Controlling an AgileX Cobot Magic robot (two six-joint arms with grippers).
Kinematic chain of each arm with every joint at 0, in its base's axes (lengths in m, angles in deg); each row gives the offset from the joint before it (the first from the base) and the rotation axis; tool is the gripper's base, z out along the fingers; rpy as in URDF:
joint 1: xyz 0 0 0.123 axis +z
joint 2: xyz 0 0 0 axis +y
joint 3: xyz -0.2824 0 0.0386 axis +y
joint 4: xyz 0.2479 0 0.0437 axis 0.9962 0 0.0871
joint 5: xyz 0 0 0 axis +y
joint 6: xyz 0.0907 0 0.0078 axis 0.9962 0 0.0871
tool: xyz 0 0 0 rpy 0 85 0
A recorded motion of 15 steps. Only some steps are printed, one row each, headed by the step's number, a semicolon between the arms.
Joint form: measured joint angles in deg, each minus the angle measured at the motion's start. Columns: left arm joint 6, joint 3, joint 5, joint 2, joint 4, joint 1; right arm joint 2, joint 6, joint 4, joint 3, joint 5, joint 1.
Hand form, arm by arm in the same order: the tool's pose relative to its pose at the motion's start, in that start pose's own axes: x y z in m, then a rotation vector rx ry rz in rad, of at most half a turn. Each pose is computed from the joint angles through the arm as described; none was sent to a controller.
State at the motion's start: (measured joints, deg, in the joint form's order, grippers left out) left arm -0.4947 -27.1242 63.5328 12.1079 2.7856 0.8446; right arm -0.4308 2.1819 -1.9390 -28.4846 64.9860 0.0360
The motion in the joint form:
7: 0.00 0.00 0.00 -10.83 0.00 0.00; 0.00 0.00 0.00 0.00 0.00 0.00
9: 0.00 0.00 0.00 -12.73 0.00 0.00; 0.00 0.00 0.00 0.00 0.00 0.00
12: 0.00 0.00 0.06 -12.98 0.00 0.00; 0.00 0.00 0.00 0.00 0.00 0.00
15: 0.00 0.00 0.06 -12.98 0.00 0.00; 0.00 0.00 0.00 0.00 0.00 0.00
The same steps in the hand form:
7: 0.0168 0.0007 -0.0211 -0.0025 -0.1888 -0.0082; 0.0000 0.0000 0.0000 0.0000 0.0000 0.0000
9: 0.0201 0.0008 -0.0245 -0.0029 -0.2220 -0.0097; 0.0000 0.0000 0.0000 0.0000 0.0000 0.0000
12: 0.0207 0.0008 -0.0249 -0.0030 -0.2253 -0.0099; 0.0000 0.0000 0.0000 0.0000 0.0000 0.0000
15: 0.0207 0.0008 -0.0249 -0.0030 -0.2253 -0.0099; 0.0000 0.0000 0.0000 0.0000 0.0000 0.0000

